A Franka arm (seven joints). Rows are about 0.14 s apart.
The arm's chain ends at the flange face. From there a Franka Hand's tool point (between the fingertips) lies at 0.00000 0.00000 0.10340 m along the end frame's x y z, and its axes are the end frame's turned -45 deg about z.
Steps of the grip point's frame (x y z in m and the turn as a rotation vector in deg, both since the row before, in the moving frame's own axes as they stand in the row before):
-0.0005 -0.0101 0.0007 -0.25 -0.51 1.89
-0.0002 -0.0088 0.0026 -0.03 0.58 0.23
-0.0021 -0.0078 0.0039 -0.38 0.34 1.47
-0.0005 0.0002 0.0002 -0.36 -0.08 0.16
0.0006 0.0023 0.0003 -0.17 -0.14 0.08
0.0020 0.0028 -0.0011 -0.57 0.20 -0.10
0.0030 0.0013 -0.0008 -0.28 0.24 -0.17
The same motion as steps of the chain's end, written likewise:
-0.0071 -0.0078 0.0007 -0.54 -0.18 1.89
-0.0071 -0.0054 0.0026 0.39 0.43 0.23
-0.0079 -0.0041 0.0039 -0.03 0.51 1.47
-0.0006 -0.0001 0.0002 -0.31 0.20 0.16
0.0020 0.0008 0.0003 -0.22 0.02 0.08
0.0024 0.0001 -0.0011 -0.26 0.54 -0.10
0.0024 -0.0013 -0.0008 -0.03 0.37 -0.17

